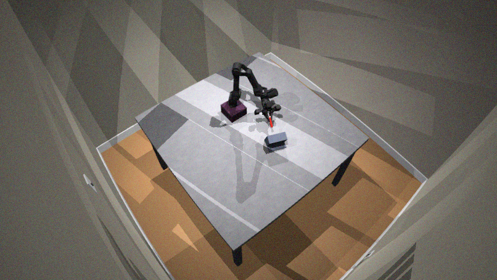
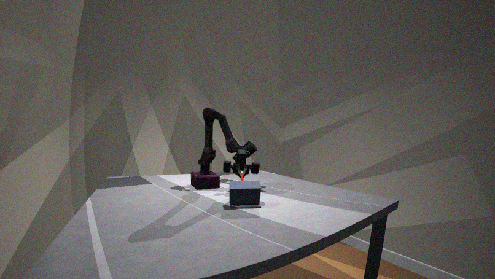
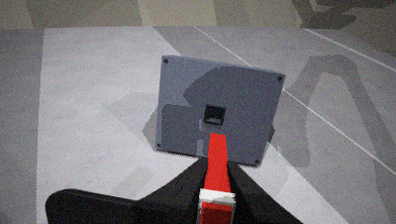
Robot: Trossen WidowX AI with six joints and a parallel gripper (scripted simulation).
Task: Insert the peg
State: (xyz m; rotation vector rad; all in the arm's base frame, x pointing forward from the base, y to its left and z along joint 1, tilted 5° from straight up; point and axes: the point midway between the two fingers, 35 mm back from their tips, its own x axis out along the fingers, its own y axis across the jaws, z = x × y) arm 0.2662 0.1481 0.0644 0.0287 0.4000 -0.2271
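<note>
The grey sloped panel is 110 mm ahead of my gripper tip, 60 mm below it and 20 mm to the right of it. Round my gripper tip: red peg: 20 mm behind, 10 mm above.
</note>
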